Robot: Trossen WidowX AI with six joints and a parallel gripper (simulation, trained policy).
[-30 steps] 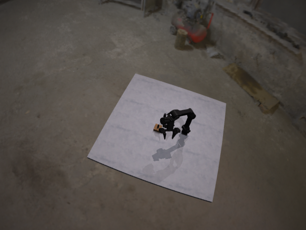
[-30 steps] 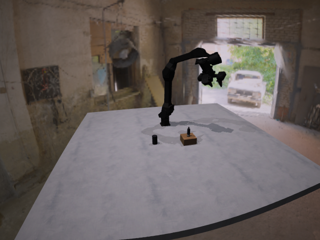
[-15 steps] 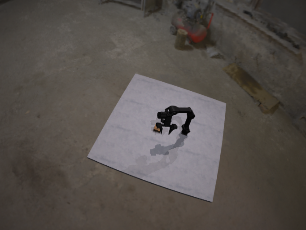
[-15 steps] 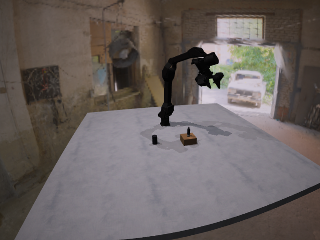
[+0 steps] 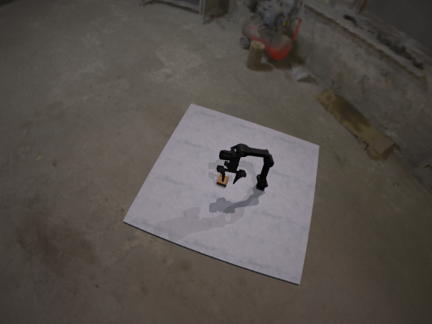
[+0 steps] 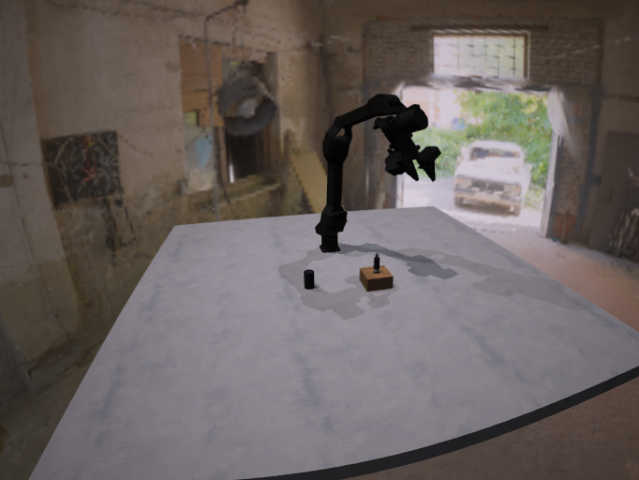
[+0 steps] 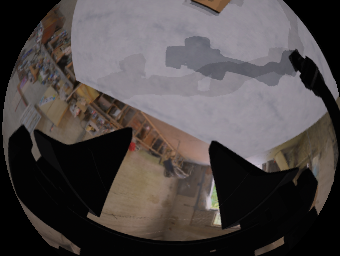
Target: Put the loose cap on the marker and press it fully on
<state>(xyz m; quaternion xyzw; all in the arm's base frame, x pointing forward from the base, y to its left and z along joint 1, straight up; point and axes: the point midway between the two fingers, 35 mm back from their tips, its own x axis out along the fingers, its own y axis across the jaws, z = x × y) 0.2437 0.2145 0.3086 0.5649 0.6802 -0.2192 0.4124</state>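
Now: gripper tip 3 cm short of the black cap, 35 cm to the left of it and 26 cm above it. Also, from my gripper tip: brown holder block 5 cm ahead, 16 cm to the right, 26 cm below.
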